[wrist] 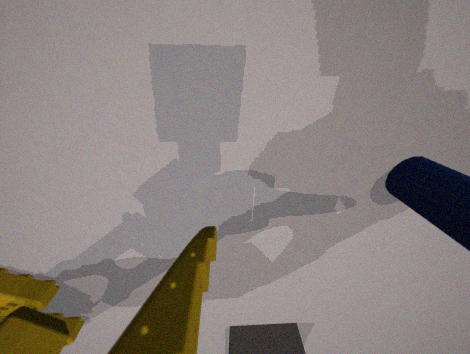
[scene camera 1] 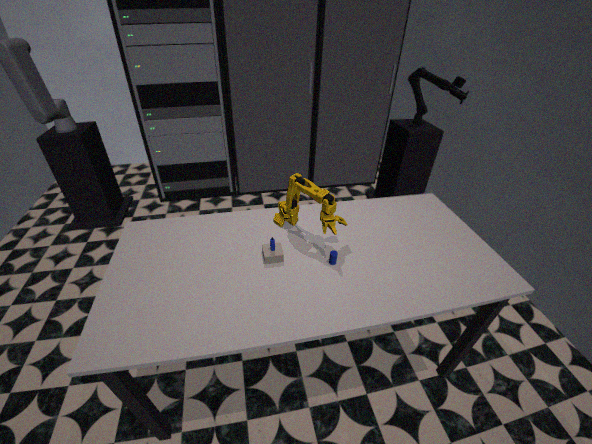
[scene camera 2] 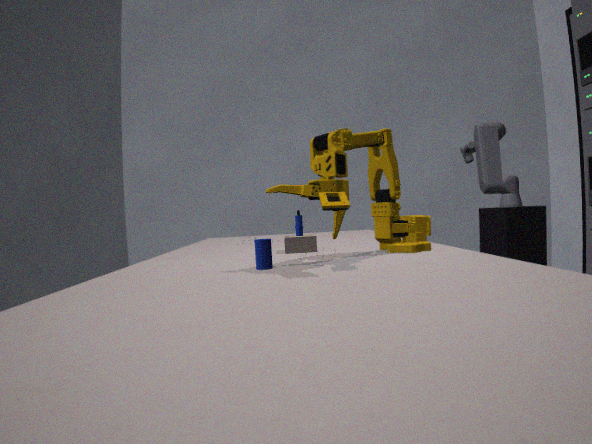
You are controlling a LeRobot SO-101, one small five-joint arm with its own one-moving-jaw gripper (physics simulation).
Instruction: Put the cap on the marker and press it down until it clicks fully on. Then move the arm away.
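Frame: origin at the arm's base, x ahead, y left, z up, level; metres.
Seen in the pictures: hand, tool point: (wrist: pixel 216 238) (scene camera 1: pixel 324 233) (scene camera 2: pixel 332 236); arm's base, link origin: (wrist: pixel 40 304) (scene camera 1: pixel 286 223) (scene camera 2: pixel 395 250).
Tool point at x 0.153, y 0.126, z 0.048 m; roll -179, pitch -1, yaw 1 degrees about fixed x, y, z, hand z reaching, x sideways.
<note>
Pixels of each thing's top centre, then the offset from my tool point to it. Level surfaces: height alone.
- blue cap, top centre: (scene camera 2: pixel 262 239) (scene camera 1: pixel 333 252) dz +0.001, dx +0.119, dy +0.000 m
- blue marker, top centre: (scene camera 2: pixel 298 210) (scene camera 1: pixel 272 237) dz +0.048, dx +0.046, dy -0.216 m
- pale block, top centre: (scene camera 2: pixel 299 235) (scene camera 1: pixel 272 249) dz -0.012, dx +0.046, dy -0.216 m
- white table, surface height: dz -0.048 m
The blue cap (scene camera 1: pixel 333 257) (scene camera 2: pixel 263 254) (wrist: pixel 432 197) stands upright on the table, cut off by the right edge in the wrist view. The blue marker (scene camera 1: pixel 272 244) (scene camera 2: pixel 299 225) stands upright in the pale block (scene camera 1: pixel 273 255) (scene camera 2: pixel 300 244), its dark tip uncovered. A dark grey shape at the bottom of the wrist view appears to be part of the block. My gripper (scene camera 1: pixel 337 228) (scene camera 2: pixel 301 214) is open and empty, above the table and apart from cap and marker, on the arm-base side of the cap. In the wrist view one notched jaw (wrist: pixel 175 295) shows.
The yellow arm base (scene camera 1: pixel 286 215) (scene camera 2: pixel 400 235) stands at the back edge of the white table (scene camera 1: pixel 210 310) (scene camera 2: pixel 300 350). Another arm on a dark pedestal (scene camera 1: pixel 82 175) (scene camera 2: pixel 512 235) stands beyond the table, and a black arm (scene camera 1: pixel 419 97) stands at the back right.
</note>
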